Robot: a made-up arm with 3 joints. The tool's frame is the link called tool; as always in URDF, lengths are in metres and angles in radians. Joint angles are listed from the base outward. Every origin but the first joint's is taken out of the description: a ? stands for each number. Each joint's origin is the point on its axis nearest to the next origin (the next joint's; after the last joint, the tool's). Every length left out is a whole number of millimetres.
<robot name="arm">
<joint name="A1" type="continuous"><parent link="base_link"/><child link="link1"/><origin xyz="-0.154 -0.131 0.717" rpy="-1.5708 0.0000 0.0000"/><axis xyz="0 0 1"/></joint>
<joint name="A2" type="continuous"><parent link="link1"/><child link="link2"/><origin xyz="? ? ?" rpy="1.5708 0.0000 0.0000"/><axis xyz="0 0 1"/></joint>
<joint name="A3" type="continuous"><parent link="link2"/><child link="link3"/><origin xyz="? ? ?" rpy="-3.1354 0.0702 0.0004"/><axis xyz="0 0 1"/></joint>
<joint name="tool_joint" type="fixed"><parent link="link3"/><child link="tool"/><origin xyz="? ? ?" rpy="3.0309 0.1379 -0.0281"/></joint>
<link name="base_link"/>
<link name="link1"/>
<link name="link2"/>
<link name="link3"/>
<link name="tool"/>
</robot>
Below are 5 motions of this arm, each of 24 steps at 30 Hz.
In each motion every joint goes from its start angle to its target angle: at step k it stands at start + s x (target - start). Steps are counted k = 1, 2, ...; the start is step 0. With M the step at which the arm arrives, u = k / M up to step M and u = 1 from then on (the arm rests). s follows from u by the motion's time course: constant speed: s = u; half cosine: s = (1 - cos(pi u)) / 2; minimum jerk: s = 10 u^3 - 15 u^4 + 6 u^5.
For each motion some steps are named. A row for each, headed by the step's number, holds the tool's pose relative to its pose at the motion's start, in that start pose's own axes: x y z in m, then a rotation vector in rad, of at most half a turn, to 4 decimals.
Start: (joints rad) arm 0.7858 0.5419 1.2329
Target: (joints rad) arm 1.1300 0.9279 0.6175
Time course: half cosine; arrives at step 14
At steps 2, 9, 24:
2: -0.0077 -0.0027 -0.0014 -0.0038 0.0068 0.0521
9: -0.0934 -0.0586 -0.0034 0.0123 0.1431 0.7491
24: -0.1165 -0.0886 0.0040 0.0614 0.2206 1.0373

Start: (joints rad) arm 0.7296 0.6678 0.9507
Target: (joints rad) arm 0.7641 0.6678 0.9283
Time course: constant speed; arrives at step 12
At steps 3, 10, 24:
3: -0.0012 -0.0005 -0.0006 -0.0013 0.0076 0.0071
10: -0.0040 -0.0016 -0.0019 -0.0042 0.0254 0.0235
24: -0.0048 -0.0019 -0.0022 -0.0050 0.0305 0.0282

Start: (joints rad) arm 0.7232 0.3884 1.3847
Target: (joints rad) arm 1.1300 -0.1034 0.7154
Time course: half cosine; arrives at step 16
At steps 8, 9, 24:
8: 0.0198 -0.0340 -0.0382 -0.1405 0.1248 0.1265
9: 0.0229 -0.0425 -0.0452 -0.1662 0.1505 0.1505
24: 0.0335 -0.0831 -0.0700 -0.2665 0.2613 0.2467

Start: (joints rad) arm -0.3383 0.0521 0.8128
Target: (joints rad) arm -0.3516 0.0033 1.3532
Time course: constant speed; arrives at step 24
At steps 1, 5, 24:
1: 0.0018 0.0013 0.0000 -0.0029 0.0024 -0.0243
5: 0.0095 0.0060 -0.0001 -0.0144 0.0120 -0.1213
24: 0.0516 0.0187 -0.0020 -0.0676 0.0606 -0.5822

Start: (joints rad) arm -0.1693 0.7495 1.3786
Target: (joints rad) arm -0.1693 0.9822 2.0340
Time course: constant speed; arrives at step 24
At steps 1, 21, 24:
1: -0.0006 0.0015 0.0002 -0.0026 0.0013 -0.0174
21: -0.0101 0.0232 0.0028 -0.0512 0.0262 -0.3661
24: -0.0111 0.0251 0.0030 -0.0579 0.0300 -0.4185

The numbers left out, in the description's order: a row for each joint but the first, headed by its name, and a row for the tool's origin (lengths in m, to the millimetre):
A2: -0.025 0.096 0.000
A3: 0.182 -0.003 0.000
tool: -0.064 -0.060 0.000

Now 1 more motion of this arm.
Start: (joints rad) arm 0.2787 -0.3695 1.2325
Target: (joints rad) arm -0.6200 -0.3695 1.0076
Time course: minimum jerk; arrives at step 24
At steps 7, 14, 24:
7: 0.0010 0.0041 0.0301 0.1407 -0.0042 0.0189
14: 0.0051 -0.0107 0.1258 0.6026 -0.0504 0.0737
24: 0.0077 -0.0437 0.1820 0.9192 -0.1111 0.1005

